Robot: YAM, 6 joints.
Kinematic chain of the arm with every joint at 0, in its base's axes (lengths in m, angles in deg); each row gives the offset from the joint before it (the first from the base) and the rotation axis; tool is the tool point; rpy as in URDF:
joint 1: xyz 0 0 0.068 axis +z
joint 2: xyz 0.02 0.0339 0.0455 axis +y
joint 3: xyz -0.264 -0.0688 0 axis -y
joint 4: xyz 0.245 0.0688 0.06 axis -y
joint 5: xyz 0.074 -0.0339 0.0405 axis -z
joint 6: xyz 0.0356 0 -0.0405 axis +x
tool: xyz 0 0 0 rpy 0 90 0
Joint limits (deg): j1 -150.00..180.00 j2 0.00..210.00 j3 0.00..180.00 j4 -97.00..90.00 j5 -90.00..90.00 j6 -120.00..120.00
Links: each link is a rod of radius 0.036 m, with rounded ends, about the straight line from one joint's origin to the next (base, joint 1, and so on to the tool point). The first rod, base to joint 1, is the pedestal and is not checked.
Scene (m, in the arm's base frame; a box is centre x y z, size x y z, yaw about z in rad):
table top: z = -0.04
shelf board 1: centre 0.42 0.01 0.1 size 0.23 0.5 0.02 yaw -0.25
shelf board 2: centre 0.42 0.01 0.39 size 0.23 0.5 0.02 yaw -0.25
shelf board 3: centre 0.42 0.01 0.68 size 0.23 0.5 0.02 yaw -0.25
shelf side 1: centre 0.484 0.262 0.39 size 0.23 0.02 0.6 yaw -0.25
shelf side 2: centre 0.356 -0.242 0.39 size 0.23 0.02 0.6 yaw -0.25
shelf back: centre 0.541 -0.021 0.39 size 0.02 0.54 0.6 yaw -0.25
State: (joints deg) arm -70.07 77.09 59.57 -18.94 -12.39 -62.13
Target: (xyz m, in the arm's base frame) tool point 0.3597 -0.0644 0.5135
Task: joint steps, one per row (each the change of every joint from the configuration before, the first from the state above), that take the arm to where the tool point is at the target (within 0.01 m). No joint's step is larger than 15 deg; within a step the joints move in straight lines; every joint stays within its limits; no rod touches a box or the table.
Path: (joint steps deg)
1: 4.24 -12.26 0.42 3.18 -2.41 6.10
2: 4.25 -12.26 0.42 3.18 -2.41 6.10
3: 4.24 -12.25 0.42 3.18 -2.41 6.09
4: 4.25 -12.26 0.42 3.18 -2.41 6.10
5: 4.24 -12.26 0.42 3.18 -2.42 6.10
6: 6.21 12.86 7.32 0.57 1.52 -5.08
7: 6.20 12.87 7.32 0.58 1.52 -5.08
8: 6.20 12.86 7.31 0.57 1.52 -5.09
9: 6.21 12.86 7.32 0.58 1.52 -5.08
10: 6.20 12.87 7.32 0.57 1.52 -5.08
11: 6.20 12.86 7.31 0.58 1.52 -5.08

